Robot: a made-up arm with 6 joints. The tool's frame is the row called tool. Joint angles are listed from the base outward. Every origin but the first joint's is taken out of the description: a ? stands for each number. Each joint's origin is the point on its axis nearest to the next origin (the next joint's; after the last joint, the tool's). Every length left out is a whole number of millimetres.
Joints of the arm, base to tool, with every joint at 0 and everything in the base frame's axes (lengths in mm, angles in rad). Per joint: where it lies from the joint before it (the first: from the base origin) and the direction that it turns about. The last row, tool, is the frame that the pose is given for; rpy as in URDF.
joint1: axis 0 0 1 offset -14 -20 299
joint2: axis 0 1 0 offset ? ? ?
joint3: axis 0 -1 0 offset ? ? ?
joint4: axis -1 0 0 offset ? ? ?
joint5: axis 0 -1 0 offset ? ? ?
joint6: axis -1 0 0 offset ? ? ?
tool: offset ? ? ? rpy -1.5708 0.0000 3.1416
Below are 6 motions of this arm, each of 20 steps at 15 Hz.
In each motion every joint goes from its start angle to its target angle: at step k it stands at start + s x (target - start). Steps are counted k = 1, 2, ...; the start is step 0. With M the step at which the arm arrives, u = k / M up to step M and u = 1 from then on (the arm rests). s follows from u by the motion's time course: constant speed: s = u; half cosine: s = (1 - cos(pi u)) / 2; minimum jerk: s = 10 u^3 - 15 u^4 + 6 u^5.
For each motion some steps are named. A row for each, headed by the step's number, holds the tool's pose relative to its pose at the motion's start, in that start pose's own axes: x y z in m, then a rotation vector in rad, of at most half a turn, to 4 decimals.
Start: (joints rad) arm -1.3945 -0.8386 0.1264 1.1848 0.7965 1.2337
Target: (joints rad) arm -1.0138 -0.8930 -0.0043 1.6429 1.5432 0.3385
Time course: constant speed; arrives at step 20
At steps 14, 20:
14: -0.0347 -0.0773 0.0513 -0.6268 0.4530 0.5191
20: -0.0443 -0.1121 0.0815 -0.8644 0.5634 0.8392

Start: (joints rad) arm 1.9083 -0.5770 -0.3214 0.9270 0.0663 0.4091
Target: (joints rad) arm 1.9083 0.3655 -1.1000 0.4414 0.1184 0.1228
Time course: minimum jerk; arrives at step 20
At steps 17, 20:
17: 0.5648 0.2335 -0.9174 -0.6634 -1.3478 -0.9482
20: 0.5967 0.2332 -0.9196 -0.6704 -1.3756 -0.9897

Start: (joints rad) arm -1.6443 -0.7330 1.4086 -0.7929 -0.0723 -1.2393
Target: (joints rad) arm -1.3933 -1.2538 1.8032 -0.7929 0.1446 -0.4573
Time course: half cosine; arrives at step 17
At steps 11, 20:
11: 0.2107 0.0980 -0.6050 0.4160 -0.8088 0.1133
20: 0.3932 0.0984 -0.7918 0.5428 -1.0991 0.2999

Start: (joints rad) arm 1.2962 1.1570 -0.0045 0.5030 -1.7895 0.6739
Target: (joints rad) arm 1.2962 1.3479 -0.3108 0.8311 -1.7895 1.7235
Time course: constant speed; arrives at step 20
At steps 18, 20:
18: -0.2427 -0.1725 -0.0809 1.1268 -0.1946 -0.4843
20: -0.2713 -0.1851 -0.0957 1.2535 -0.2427 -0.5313

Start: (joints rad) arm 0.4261 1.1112 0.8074 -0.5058 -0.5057 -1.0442
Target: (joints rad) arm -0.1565 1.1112 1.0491 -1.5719 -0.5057 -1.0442
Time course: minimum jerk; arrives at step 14
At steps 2, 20:
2: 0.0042 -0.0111 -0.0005 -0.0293 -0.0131 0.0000
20: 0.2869 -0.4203 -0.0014 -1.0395 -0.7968 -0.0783

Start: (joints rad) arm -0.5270 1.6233 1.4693 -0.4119 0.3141 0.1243
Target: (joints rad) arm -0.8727 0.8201 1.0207 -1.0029 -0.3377 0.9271
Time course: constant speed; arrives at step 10
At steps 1, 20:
1: -0.0084 -0.0520 0.0219 0.0234 0.0294 -0.0236
20: 0.0673 -0.5270 0.1679 0.2361 -0.0417 -0.1298

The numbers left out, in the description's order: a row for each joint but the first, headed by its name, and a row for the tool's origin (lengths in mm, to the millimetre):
joint2: 23 2 0
joint3: 3 0 317
joint4: 747 0 16
joint5: 0 -112 29
joint6: 49 0 -27
tool: 0 -17 -4

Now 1 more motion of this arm.
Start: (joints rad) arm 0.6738 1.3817 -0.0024 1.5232 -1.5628 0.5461
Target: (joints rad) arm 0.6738 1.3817 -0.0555 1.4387 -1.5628 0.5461
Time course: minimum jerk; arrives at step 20
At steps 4, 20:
4: -0.0007 -0.0016 -0.0018 0.0030 -0.0043 0.0024
20: -0.0127 -0.0266 -0.0316 0.0522 -0.0750 0.0400

